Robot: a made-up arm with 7 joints. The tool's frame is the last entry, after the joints.
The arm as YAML. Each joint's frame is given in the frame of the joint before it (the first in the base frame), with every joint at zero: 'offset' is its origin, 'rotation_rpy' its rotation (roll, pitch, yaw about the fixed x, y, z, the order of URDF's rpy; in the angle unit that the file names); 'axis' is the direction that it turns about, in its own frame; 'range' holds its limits. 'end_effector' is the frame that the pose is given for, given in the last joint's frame.
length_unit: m
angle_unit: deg
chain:
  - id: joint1
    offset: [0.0, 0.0, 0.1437]
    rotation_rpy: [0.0, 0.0, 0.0]
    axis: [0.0, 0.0, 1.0]
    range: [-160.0, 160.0]
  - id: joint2
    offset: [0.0, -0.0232, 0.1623]
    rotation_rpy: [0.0, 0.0, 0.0]
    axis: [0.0, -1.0, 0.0]
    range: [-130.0, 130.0]
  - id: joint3
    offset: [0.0, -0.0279, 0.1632]
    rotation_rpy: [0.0, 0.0, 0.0]
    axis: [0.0, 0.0, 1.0]
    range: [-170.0, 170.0]
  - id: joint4
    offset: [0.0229, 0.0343, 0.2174]
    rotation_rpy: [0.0, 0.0, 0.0]
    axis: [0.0, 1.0, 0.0]
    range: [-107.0, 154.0]
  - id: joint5
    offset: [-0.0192, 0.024, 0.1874]
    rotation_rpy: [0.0, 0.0, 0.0]
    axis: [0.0, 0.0, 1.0]
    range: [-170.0, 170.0]
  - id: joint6
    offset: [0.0, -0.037, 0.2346]
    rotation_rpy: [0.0, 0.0, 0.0]
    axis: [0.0, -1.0, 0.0]
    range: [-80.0, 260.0]
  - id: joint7
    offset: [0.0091, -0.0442, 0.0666]
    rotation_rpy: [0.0, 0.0, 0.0]
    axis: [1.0, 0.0, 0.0]
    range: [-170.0, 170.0]
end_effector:
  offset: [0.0, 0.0, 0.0]
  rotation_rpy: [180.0, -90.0, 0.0]
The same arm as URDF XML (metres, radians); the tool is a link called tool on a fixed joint. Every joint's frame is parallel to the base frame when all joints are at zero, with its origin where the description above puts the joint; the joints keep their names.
<robot name="arm">
  <joint name="joint1" type="revolute">
    <parent link="base"/>
    <child link="link1"/>
    <origin xyz="0 0 0.1437"/>
    <axis xyz="0 0 1"/>
    <limit lower="-2.7925" upper="2.7925"/>
  </joint>
  <joint name="joint2" type="revolute">
    <parent link="link1"/>
    <child link="link2"/>
    <origin xyz="0 -0.0232 0.1623"/>
    <axis xyz="0 -1 0"/>
    <limit lower="-2.2689" upper="2.2689"/>
  </joint>
  <joint name="joint3" type="revolute">
    <parent link="link2"/>
    <child link="link3"/>
    <origin xyz="0 -0.0279 0.1632"/>
    <axis xyz="0 0 1"/>
    <limit lower="-2.9671" upper="2.9671"/>
  </joint>
  <joint name="joint4" type="revolute">
    <parent link="link3"/>
    <child link="link4"/>
    <origin xyz="0.0229 0.0343 0.2174"/>
    <axis xyz="0 1 0"/>
    <limit lower="-1.8675" upper="2.6878"/>
  </joint>
  <joint name="joint5" type="revolute">
    <parent link="link4"/>
    <child link="link5"/>
    <origin xyz="-0.0192 0.024 0.1874"/>
    <axis xyz="0 0 1"/>
    <limit lower="-2.9671" upper="2.9671"/>
  </joint>
  <joint name="joint6" type="revolute">
    <parent link="link5"/>
    <child link="link6"/>
    <origin xyz="0 -0.037 0.2346"/>
    <axis xyz="0 -1 0"/>
    <limit lower="-1.3963" upper="4.5379"/>
  </joint>
  <joint name="joint7" type="revolute">
    <parent link="link6"/>
    <child link="link7"/>
    <origin xyz="0.0091 -0.0442 0.0666"/>
    <axis xyz="1 0 0"/>
    <limit lower="-2.9671" upper="2.9671"/>
  </joint>
  <joint name="tool_joint" type="fixed">
    <parent link="link7"/>
    <child link="tool"/>
    <origin xyz="0 0 0" rpy="3.1416 -1.5708 0"/>
  </joint>
  <link name="base"/>
  <link name="link1"/>
  <link name="link2"/>
  <link name="link3"/>
  <link name="link4"/>
  <link name="link5"/>
  <link name="link6"/>
  <link name="link7"/>
  <link name="tool"/>
</robot>

